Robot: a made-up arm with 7 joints. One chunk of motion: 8 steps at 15 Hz.
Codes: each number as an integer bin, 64 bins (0 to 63) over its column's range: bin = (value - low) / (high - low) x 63, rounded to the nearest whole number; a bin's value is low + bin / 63 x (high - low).
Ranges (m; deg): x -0.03..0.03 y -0.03..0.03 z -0.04..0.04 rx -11..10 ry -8..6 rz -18..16
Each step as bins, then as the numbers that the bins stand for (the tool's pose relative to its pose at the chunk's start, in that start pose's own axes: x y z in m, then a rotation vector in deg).
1 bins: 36 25 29 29 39 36
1 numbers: 0.0043 -0.0062 -0.0032 -1.33 0.67 1.43
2 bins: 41 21 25 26 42 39
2 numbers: 0.0090 -0.0100 -0.0083 -2.33 1.33 3.05
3 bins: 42 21 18 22 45 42
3 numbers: 0.0100 -0.0100 -0.0171 -3.67 2.00 4.67
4 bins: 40 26 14 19 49 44
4 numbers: 0.0081 -0.0052 -0.0222 -4.67 2.89 5.75
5 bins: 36 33 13 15 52 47
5 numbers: 0.0043 0.0014 -0.0235 -6.00 3.56 7.37
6 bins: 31 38 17 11 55 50
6 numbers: -0.0005 0.0062 -0.0184 -7.33 4.22 8.98
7 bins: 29 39 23 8 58 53
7 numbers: -0.0024 0.0071 -0.0108 -8.33 4.89 10.60
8 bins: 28 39 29 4 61 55
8 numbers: -0.0033 0.0071 -0.0032 -9.67 5.56 11.68
